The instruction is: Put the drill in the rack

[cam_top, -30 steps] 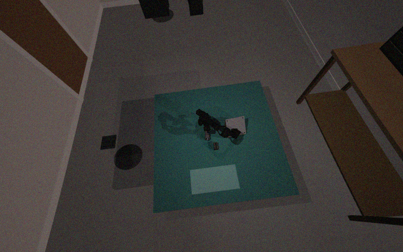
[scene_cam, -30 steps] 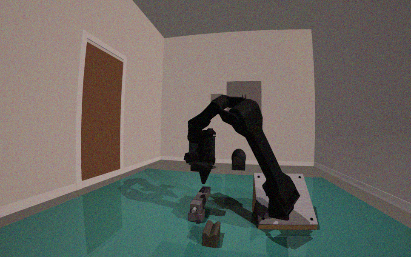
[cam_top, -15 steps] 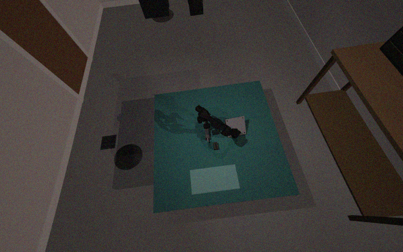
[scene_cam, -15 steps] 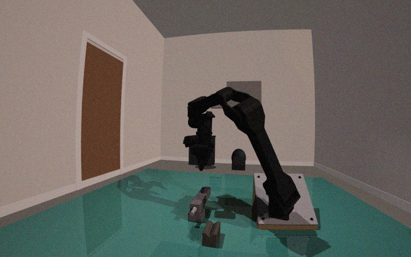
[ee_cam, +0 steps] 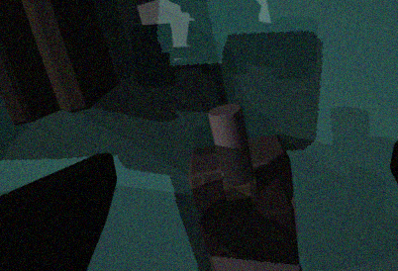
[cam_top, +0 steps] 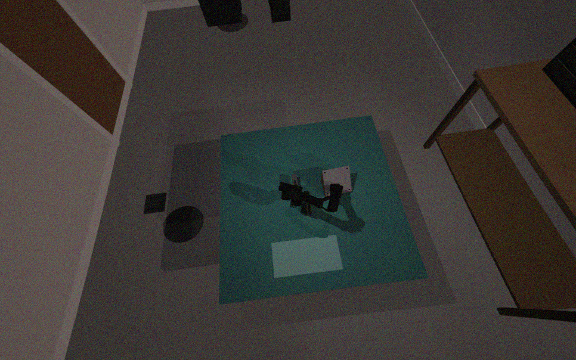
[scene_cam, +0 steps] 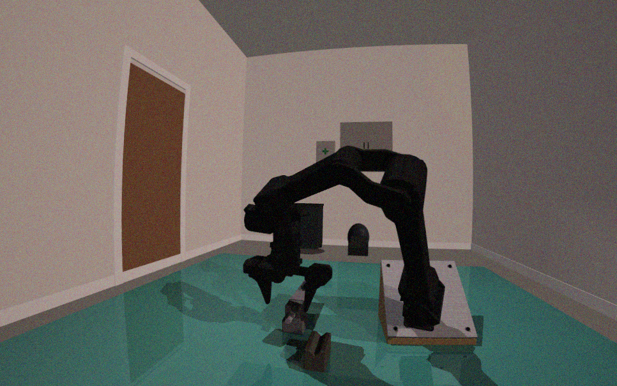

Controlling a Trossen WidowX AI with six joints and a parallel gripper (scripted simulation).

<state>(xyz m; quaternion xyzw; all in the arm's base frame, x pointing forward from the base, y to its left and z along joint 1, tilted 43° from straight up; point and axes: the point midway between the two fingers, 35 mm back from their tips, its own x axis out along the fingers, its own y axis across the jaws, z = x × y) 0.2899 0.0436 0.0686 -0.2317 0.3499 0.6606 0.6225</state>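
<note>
Now: gripper tip 5 cm to the left of the drill and 3 cm above it. Round my gripper tip: brown rack: 8 cm behind, 6 cm below, 5 cm to the left; then grey block: 11 cm to the right, 3 cm below.
</note>
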